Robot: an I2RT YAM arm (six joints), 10 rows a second.
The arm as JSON. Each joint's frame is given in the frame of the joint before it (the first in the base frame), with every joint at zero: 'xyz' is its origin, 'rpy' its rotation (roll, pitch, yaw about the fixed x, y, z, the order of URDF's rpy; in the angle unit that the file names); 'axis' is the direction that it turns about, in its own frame. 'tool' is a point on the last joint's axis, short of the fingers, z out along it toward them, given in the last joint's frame.
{
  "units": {
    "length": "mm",
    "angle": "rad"
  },
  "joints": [
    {
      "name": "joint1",
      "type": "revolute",
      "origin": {
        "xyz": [
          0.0,
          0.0,
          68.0
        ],
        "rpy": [
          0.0,
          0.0,
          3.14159
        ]
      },
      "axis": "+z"
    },
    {
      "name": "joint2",
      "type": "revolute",
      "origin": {
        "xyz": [
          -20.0,
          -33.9,
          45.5
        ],
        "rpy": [
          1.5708,
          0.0,
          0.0
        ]
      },
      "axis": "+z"
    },
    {
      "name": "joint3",
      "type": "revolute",
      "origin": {
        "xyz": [
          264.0,
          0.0,
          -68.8
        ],
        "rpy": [
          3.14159,
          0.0,
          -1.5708
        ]
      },
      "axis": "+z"
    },
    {
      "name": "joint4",
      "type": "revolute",
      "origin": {
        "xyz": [
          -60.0,
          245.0,
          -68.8
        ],
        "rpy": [
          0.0,
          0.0,
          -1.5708
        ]
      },
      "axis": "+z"
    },
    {
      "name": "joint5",
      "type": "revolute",
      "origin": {
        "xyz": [
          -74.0,
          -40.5,
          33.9
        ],
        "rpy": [
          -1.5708,
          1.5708,
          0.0
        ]
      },
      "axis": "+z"
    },
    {
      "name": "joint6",
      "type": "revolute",
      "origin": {
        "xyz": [
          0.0,
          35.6,
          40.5
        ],
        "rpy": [
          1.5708,
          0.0,
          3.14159
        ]
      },
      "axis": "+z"
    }
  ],
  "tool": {
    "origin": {
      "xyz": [
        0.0,
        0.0,
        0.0
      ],
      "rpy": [
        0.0,
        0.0,
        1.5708
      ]
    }
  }
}
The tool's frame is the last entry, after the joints.
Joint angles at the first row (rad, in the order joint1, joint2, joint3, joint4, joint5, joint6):
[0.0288, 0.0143, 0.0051, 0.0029, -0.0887, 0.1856]
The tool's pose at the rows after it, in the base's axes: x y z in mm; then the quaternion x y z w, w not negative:
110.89, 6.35, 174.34, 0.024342, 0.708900, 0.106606, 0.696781
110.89, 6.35, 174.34, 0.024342, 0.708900, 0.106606, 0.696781
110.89, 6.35, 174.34, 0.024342, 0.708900, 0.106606, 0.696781
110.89, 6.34, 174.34, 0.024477, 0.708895, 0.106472, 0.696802
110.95, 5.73, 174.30, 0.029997, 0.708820, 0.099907, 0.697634
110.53, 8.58, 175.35, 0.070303, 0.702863, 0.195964, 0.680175
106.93, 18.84, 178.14, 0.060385, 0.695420, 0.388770, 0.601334
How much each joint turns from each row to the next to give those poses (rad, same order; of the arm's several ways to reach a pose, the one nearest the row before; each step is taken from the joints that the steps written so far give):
[0.0000, 0.0000, 0.0000, 0.0000, 0.0000, 0.0000]
[0.0000, 0.0000, 0.0000, 0.0000, 0.0000, 0.0000]
[0.0000, 0.0000, 0.0000, 0.0000, 0.0000, 0.0000]
[0.0000, 0.0000, 0.0000, 0.0000, 0.0004, 0.0000]
[0.0000, -0.0001, 0.0001, -0.0005, 0.0172, -0.0015]
[0.0000, 0.0001, 0.0003, 0.0084, -0.0809, 0.1964]
[0.0000, 0.0000, 0.0000, 0.0264, -0.3063, 0.2926]

